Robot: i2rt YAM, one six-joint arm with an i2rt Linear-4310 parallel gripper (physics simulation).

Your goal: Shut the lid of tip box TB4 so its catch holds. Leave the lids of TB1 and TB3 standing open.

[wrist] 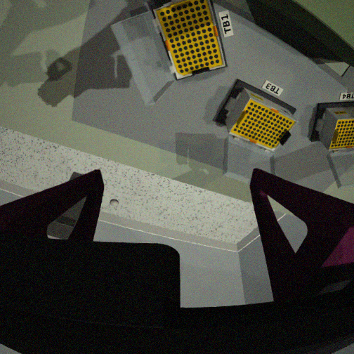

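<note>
Tip box TB4 is at the right edge of the wrist view and partly cut off, with yellow tip rack and label showing. Its see-through lid appears to stand open on the side nearer the gripper. TB3, left of TB4, has its clear lid open. TB1, at the top, has its clear lid open to the left. The catch of TB4 cannot be made out. My gripper is open with no object between its fingers, nearer the camera than the boxes and apart from them.
The boxes stand on a grey mat. A speckled strip with a small round hole runs along the table's edge below them. A dark green shape lies at the upper right. Arm shadows fall at the upper left.
</note>
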